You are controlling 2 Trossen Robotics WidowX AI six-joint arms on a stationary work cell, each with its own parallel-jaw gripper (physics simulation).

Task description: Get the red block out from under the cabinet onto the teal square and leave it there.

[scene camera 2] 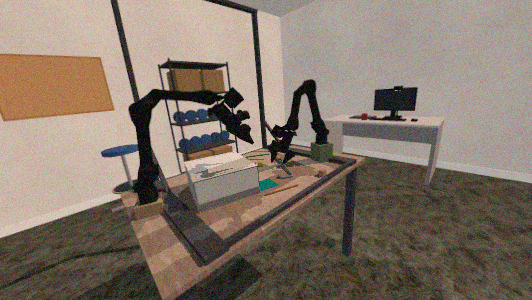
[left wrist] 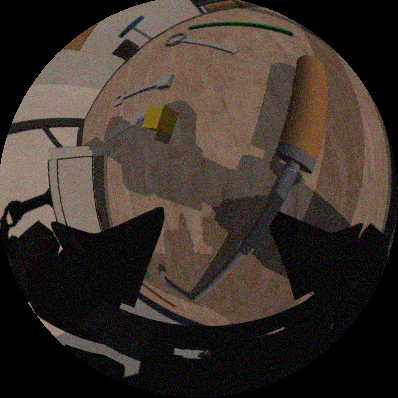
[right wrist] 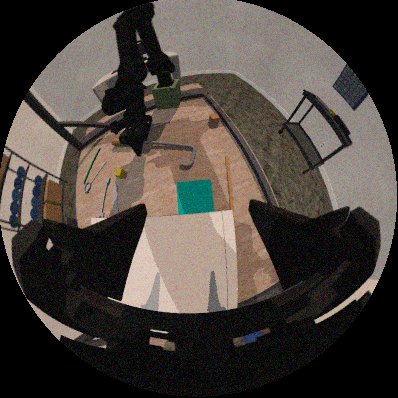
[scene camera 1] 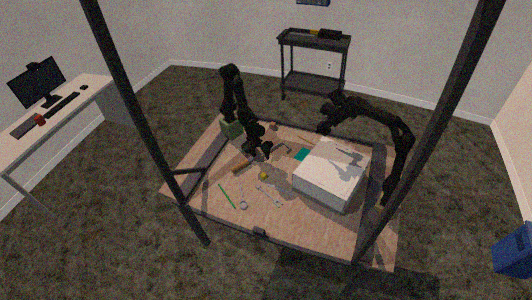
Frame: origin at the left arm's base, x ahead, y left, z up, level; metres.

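Seen in the pictures: left gripper, between the fingertips: (scene camera 2: 277,163) (left wrist: 218,213) (right wrist: 141,148) (scene camera 1: 261,159); right gripper, between the fingertips: (scene camera 2: 249,141) (right wrist: 197,206); left arm's base, origin of its link: (scene camera 2: 321,142) (right wrist: 165,83) (scene camera 1: 229,119); right arm's base, origin of its link: (scene camera 2: 149,199) (right wrist: 184,345).
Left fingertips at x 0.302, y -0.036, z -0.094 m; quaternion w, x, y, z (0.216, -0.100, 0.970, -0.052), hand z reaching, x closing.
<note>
Pixels of each thing's top centre, then the offset from my left fingertips to it. "spot": a spot on its surface instead.
- white cabinet, centre of its top: (right wrist: 153,290) (left wrist: 57,210) (scene camera 1: 333,165) (scene camera 2: 218,163) 0.361 m ahead, 0.137 m left, 0.117 m up
- small red patch, a spot on its surface: (left wrist: 99,216) spot: 0.314 m ahead, 0.171 m left, 0.013 m down
- teal square, a spot on its surface: (right wrist: 195,196) (scene camera 2: 265,184) (scene camera 1: 306,155) spot: 0.151 m ahead, 0.195 m left, 0.018 m down
- orange handle, centre of its top: (left wrist: 316,96) (scene camera 1: 241,163) 0.048 m back, 0.105 m right, 0.016 m up
- grey shaft, a spot on its surface: (left wrist: 265,222) spot: 0.037 m back, 0.008 m right, 0.000 m up
- yellow block, centre of its top: (left wrist: 151,115) (right wrist: 117,171) (scene camera 1: 263,174) 0.088 m ahead, 0.071 m right, 0.006 m up
- wrench, centre of its top: (left wrist: 132,90) (right wrist: 101,199) (scene camera 1: 268,194) 0.185 m ahead, 0.134 m right, 0.010 m down
- ring-ended tool, centre of its top: (left wrist: 193,38) (right wrist: 93,175) (scene camera 1: 241,194) 0.092 m ahead, 0.226 m right, 0.011 m down
- green stick, centre of its top: (scene camera 1: 226,195) 0.037 m ahead, 0.282 m right, 0.012 m down
- wooden stick, centre of its top: (right wrist: 229,181) (left wrist: 146,289) (scene camera 2: 282,188) 0.101 m ahead, 0.290 m left, 0.012 m down
- small brown block, centre of its top: (right wrist: 214,115) 0.157 m back, 0.244 m left, 0.011 m up
The white cabinet (scene camera 1: 325,167) (scene camera 2: 227,184) (left wrist: 76,192) (right wrist: 187,235) stands on the table. A small red patch (left wrist: 99,216), seemingly the red block, shows at its underside; the rest is hidden. The teal square (scene camera 1: 302,154) (scene camera 2: 268,185) (right wrist: 195,196) lies beside the cabinet, with no block on it. A hooked tool has an orange handle (scene camera 1: 241,166) (left wrist: 306,110) and a grey shaft (left wrist: 265,222). My left gripper (scene camera 1: 258,154) (scene camera 2: 281,159) (left wrist: 218,213) is open and empty, above the shaft, which crosses between its fingers in the wrist view. My right gripper (right wrist: 197,206) is open and empty, high above the cabinet.
A yellow block (scene camera 1: 264,175) (left wrist: 154,117) (right wrist: 120,173) lies near the tool. A wrench (scene camera 1: 270,196), a ring-ended tool (scene camera 1: 243,204) and a green stick (scene camera 1: 226,196) lie farther forward. A wooden stick (scene camera 2: 281,189) (right wrist: 229,182) and small brown block (right wrist: 214,120) lie near the table's rear edge.
</note>
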